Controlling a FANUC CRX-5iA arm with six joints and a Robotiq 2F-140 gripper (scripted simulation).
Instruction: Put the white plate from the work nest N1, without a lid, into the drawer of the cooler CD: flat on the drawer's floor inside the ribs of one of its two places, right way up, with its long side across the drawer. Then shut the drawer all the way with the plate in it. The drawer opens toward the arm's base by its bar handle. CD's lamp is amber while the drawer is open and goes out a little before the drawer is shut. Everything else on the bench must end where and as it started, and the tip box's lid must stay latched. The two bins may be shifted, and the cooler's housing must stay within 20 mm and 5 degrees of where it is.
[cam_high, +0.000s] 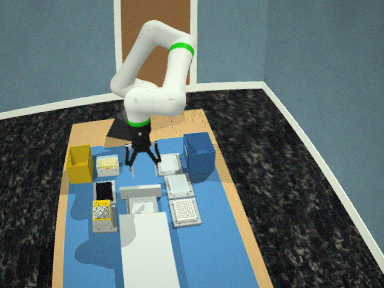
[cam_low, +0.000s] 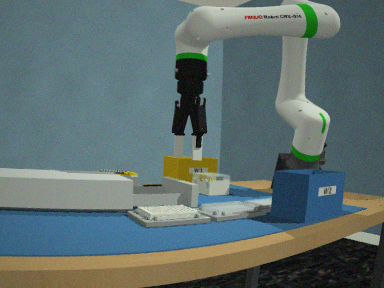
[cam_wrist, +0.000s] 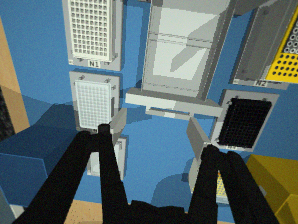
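Now: the white plate 14 cm ahead of my hand, 15 cm to the left of it and 14 cm below it. Also, from my hand: drawer (11 cm ahead, 4 cm to the right, 13 cm below); then grey work nest N1 (14 cm ahead, 15 cm to the left, 15 cm below); then black plate (5 cm behind, 22 cm to the right, 14 cm below).
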